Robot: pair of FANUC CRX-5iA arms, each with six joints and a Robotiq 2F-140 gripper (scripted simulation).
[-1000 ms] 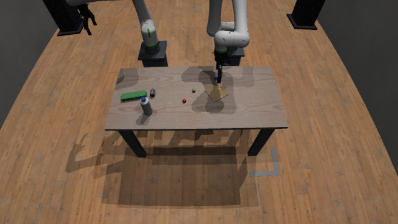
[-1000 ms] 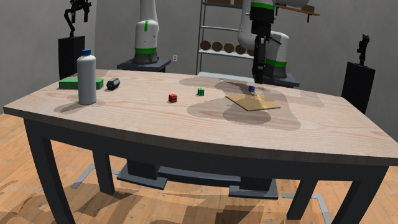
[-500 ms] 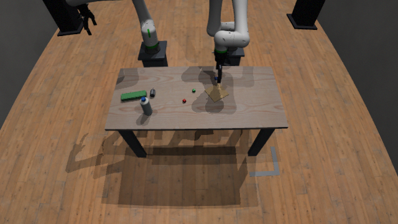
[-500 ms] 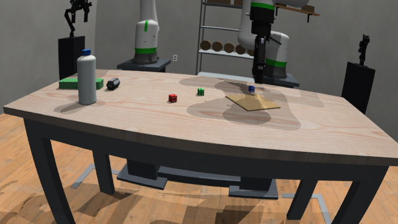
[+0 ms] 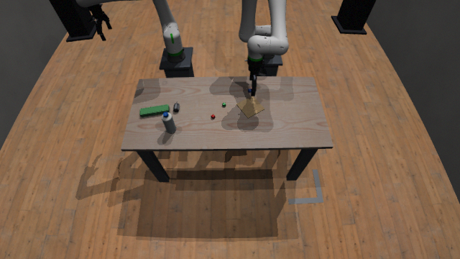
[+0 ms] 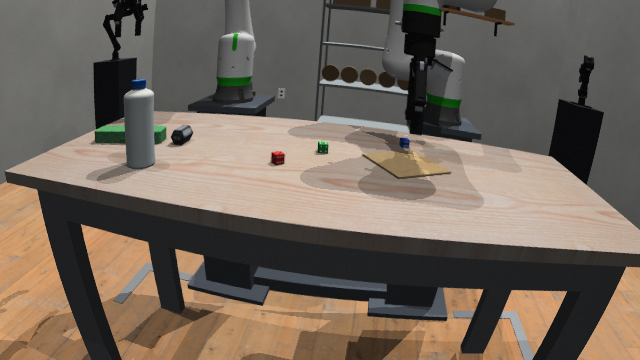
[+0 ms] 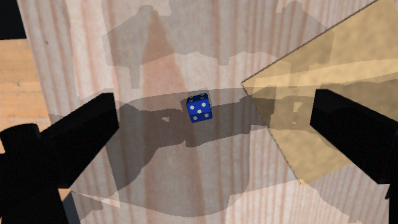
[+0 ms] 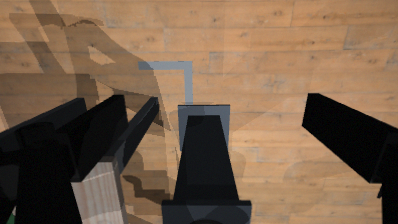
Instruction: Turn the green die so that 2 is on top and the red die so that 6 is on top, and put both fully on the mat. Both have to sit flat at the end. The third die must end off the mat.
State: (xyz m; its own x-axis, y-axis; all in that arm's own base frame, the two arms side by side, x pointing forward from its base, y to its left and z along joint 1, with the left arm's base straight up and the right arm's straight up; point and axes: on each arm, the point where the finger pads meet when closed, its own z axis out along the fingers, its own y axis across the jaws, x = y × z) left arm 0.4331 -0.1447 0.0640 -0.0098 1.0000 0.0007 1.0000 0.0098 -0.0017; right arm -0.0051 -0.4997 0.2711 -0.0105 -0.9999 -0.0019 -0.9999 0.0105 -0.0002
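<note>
The blue die is 50 mm below my left hand, 10 mm to the right of it and 10 mm behind it. From my left hand the other things lie so: green die: 200 mm to the right, 100 mm ahead, 50 mm below; tan mat: 120 mm ahead, 60 mm below, 20 mm to the right; red die: 280 mm to the right, 200 mm ahead, 50 mm below.
</note>
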